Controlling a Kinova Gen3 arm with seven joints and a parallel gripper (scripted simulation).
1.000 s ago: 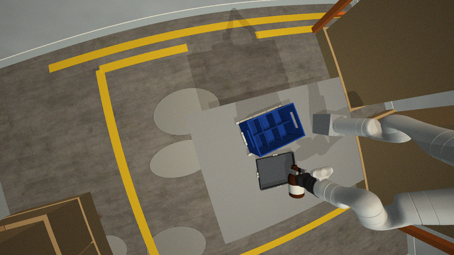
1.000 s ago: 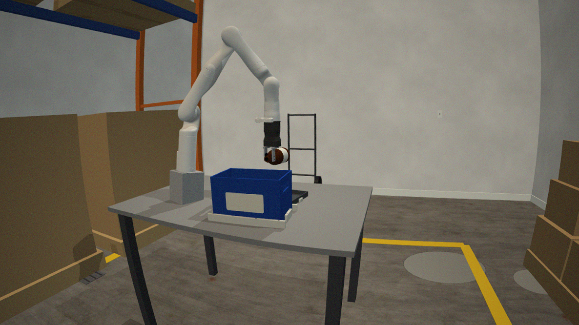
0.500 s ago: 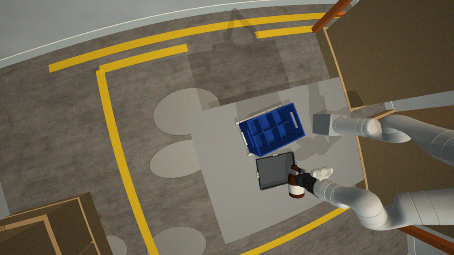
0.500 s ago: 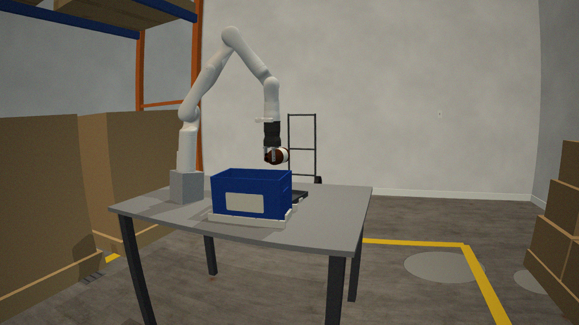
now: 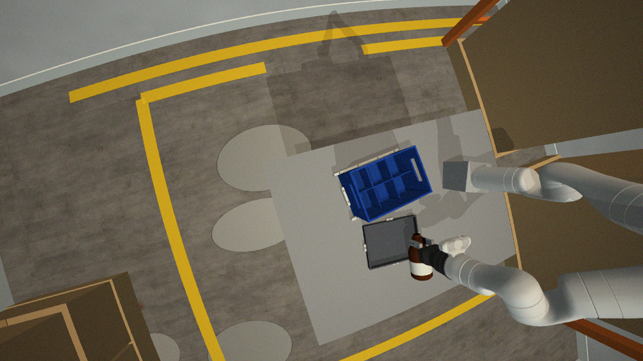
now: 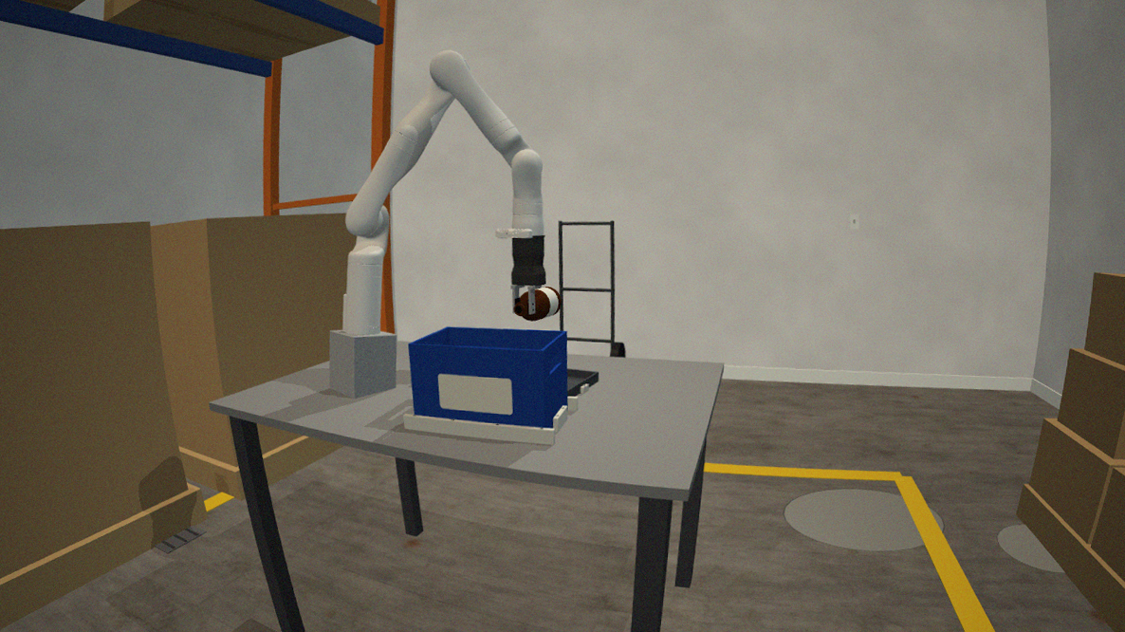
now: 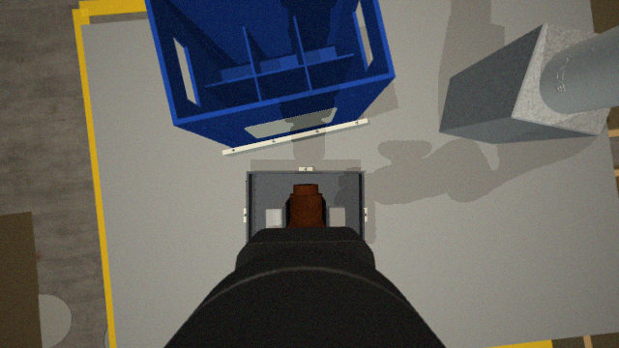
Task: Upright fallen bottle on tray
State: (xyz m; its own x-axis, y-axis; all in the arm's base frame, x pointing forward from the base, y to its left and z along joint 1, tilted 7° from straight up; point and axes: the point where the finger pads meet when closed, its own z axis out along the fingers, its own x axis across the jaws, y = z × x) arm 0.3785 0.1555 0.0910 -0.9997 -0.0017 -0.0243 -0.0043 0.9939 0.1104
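The brown bottle lies 5 cm to the left of my hand and 1 cm below it. Also, from my hand: dark grey tray (19 cm below, 5 cm to the left); then blue crate (22 cm to the right, 12 cm below, 4 cm ahead).
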